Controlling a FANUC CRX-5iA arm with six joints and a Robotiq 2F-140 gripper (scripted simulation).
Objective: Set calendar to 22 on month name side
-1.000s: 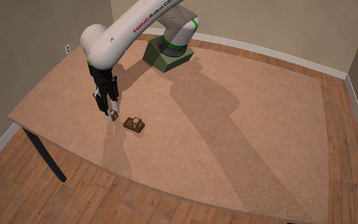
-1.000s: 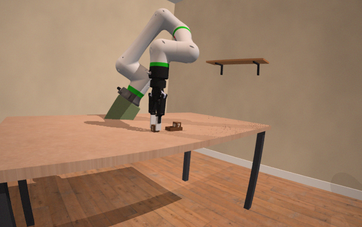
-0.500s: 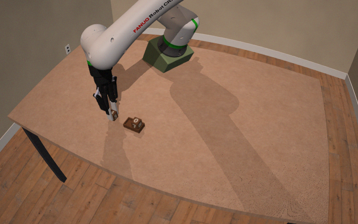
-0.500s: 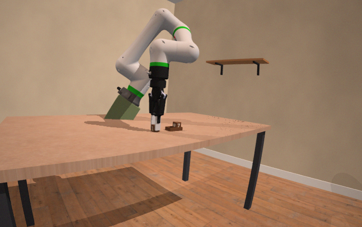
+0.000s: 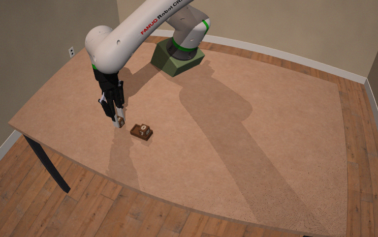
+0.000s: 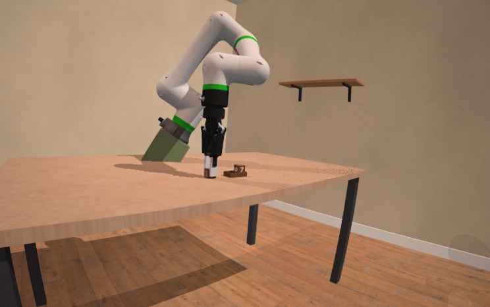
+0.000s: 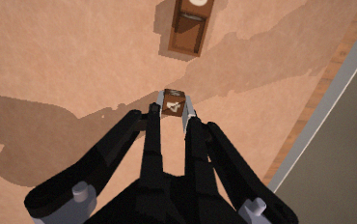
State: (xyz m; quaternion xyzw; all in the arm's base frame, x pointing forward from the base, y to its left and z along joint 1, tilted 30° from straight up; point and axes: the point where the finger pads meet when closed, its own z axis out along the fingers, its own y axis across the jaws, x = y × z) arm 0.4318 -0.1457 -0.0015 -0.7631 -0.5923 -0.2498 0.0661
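Now: hand 13 cm to the right of the digit cube, 2 cm short of it and 2 cm above it. Round my hand: tray (11 cm to the left, 3 cm below, 2 cm ahead).
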